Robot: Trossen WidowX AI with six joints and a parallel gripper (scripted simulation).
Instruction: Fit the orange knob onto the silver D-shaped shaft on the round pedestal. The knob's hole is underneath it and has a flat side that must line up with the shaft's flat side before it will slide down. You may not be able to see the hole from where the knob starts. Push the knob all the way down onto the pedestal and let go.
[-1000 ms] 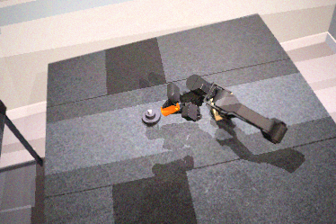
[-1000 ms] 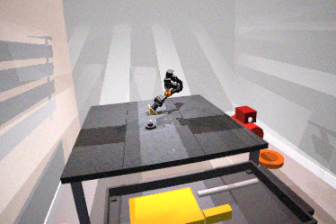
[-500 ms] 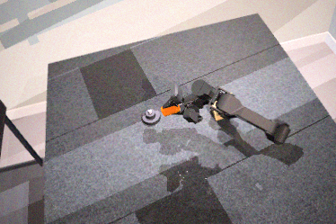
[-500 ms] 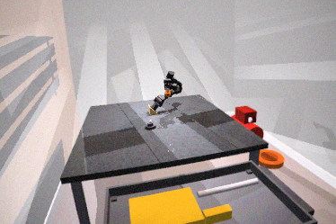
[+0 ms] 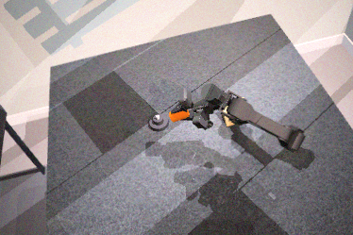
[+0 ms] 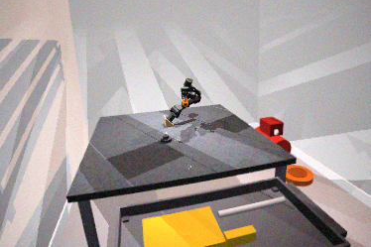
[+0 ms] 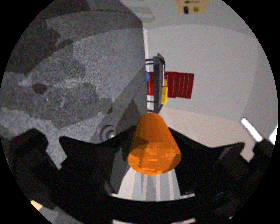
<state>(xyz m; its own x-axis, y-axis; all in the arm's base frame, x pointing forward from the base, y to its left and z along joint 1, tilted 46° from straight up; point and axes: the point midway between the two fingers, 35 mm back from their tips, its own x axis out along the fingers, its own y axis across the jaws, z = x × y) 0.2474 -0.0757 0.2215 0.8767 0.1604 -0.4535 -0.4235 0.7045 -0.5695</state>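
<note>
Now: the dark round pedestal 60 mm ahead of my gripper tip, 170 mm to the right of it and 220 mm below it. The rest, counted from my gripper tip: orange knob: 30 mm behind, 10 mm to the left, 10 mm above.
</note>
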